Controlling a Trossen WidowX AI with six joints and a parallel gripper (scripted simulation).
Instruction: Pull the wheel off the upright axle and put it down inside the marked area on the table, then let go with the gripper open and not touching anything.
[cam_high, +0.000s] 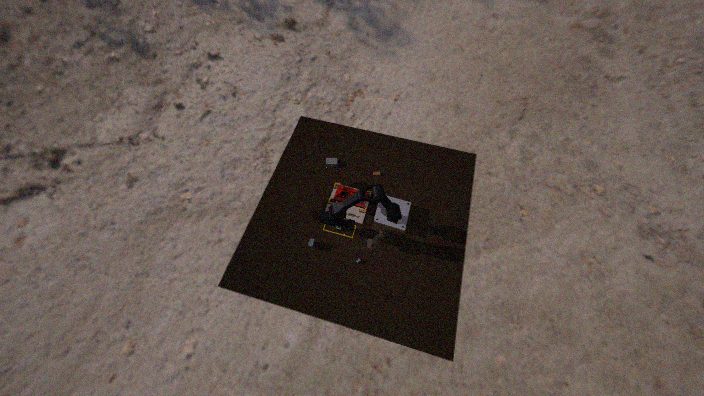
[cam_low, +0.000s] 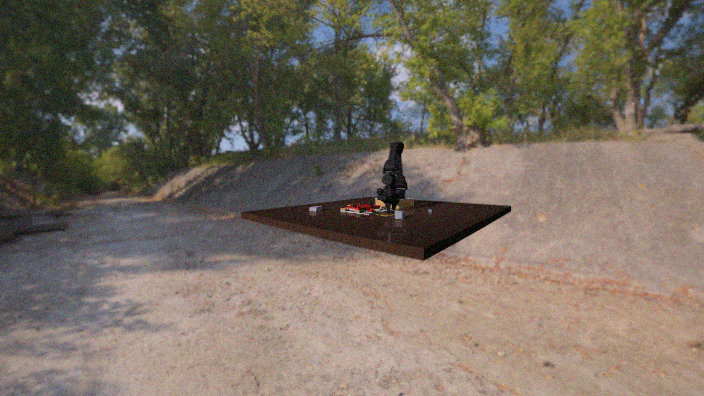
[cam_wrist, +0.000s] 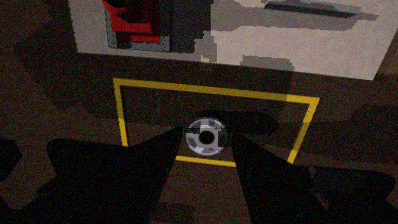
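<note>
My gripper tip is right at the grey wheel. Round my gripper tip: white board (190 mm to the right, 20 mm ahead).
</note>
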